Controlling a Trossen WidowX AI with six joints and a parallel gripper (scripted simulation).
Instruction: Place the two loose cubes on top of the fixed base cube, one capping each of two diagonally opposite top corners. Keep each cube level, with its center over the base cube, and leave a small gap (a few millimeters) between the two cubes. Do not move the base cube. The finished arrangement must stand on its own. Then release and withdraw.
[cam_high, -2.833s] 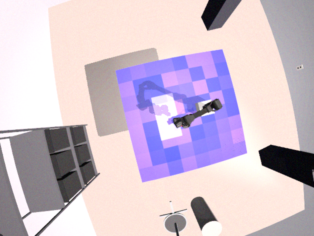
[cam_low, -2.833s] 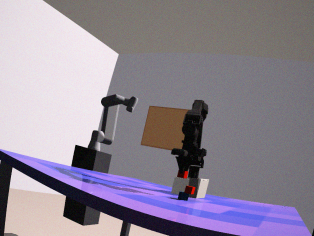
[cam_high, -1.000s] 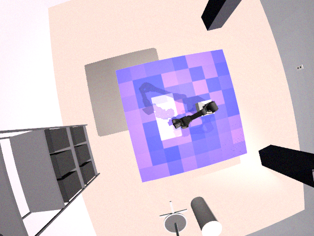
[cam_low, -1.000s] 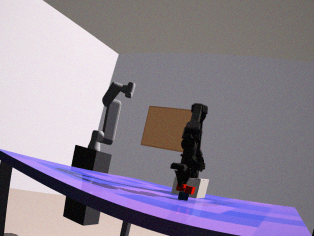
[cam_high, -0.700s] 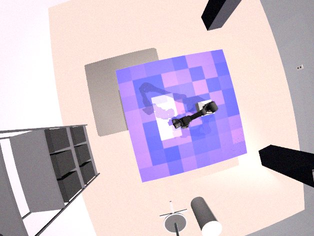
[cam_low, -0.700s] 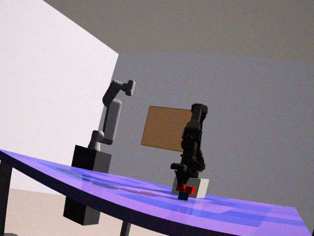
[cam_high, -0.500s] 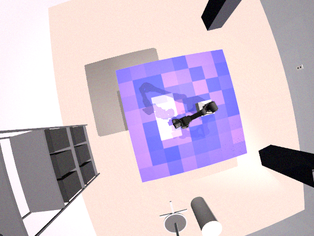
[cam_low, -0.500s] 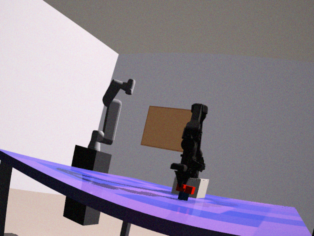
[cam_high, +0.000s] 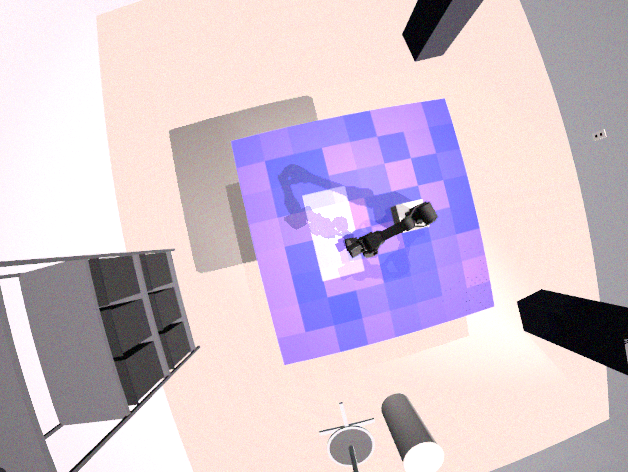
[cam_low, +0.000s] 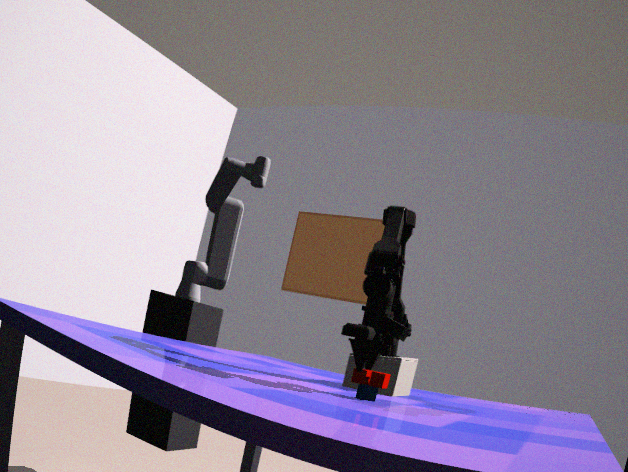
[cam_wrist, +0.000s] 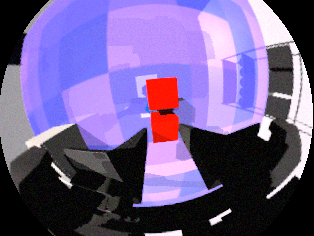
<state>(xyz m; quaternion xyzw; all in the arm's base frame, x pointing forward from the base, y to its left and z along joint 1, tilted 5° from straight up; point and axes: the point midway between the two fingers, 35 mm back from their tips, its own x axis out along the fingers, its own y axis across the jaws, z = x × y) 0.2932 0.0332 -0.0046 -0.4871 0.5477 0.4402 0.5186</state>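
Now: the blue cube 40 mm below my gripper tip and 20 mm to the left of it.
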